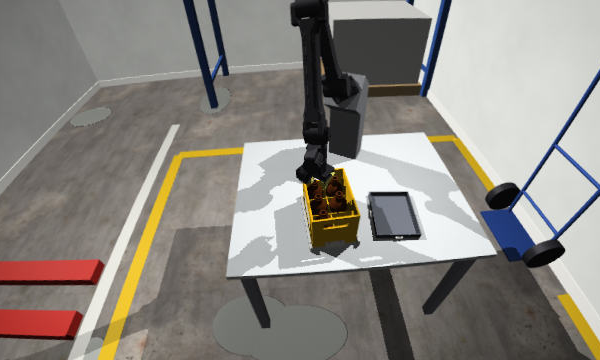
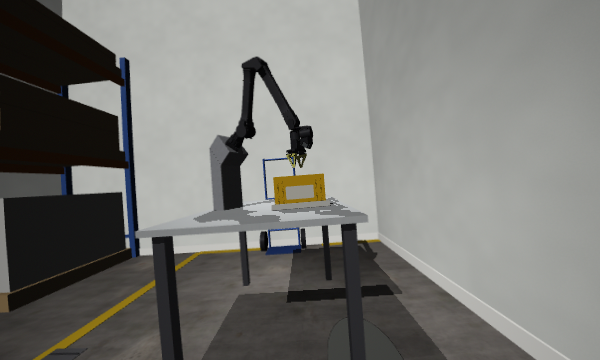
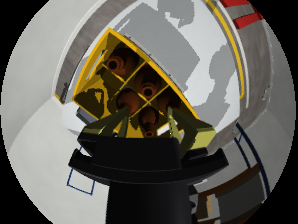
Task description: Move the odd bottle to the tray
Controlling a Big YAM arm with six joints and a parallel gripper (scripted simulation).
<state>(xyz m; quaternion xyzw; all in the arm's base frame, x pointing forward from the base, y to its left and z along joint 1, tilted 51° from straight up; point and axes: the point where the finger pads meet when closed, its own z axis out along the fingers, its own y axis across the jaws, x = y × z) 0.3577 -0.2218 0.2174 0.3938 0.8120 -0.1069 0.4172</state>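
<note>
Now: the crate 1 cm ahead of my hand, 4 cm to the left of it and 14 cm below it. Round my hand: dark tray (14 cm ahead, 31 cm to the left, 22 cm below); brown bottle (6 cm behind, 11 cm to the left, 14 cm below).
</note>
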